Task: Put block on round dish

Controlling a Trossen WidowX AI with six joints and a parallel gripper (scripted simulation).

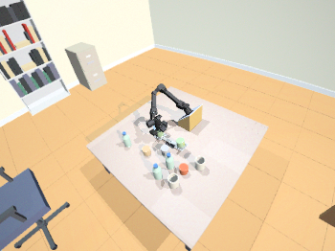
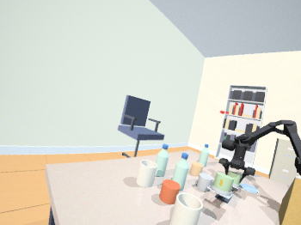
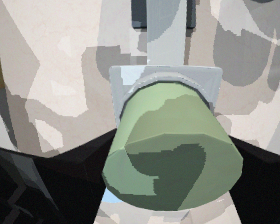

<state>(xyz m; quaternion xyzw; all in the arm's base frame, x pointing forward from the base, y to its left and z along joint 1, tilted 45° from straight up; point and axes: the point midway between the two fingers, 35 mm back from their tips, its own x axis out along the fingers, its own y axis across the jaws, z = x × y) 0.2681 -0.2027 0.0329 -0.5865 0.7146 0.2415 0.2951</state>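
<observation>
The light blue round dish lies 10 cm to the right of my gripper tip, 10 cm behind it and 4 cm below it. The rest, counted from my gripper tip: tan cup (22 cm ahead, 3 cm to the left, 1 cm below); block (right at my gripper tip); grey cup (14 cm to the left, 14 cm ahead, 1 cm below).
</observation>
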